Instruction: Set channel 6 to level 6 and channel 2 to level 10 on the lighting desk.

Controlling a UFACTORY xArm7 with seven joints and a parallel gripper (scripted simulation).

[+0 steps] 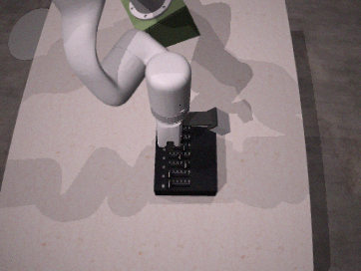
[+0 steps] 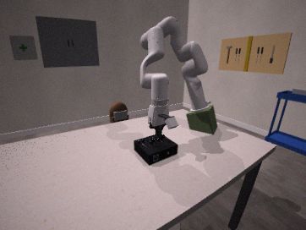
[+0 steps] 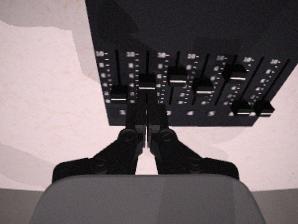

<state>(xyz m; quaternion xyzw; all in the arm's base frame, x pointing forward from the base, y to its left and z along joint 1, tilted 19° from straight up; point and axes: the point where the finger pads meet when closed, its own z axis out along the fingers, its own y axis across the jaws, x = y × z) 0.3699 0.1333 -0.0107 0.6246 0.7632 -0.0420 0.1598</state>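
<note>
My hand is 2 cm past the channel 1 fader cap, 1 cm to the right of it and 1 cm above it. From my hand the other things lie so: channel 3 fader cap (3 cm to the left, 2 cm ahead, 1 cm below); channel 4 fader cap (4 cm ahead, 3 cm to the left, 1 cm below); channel 2 fader cap (2 cm to the left, 1 cm below).
</note>
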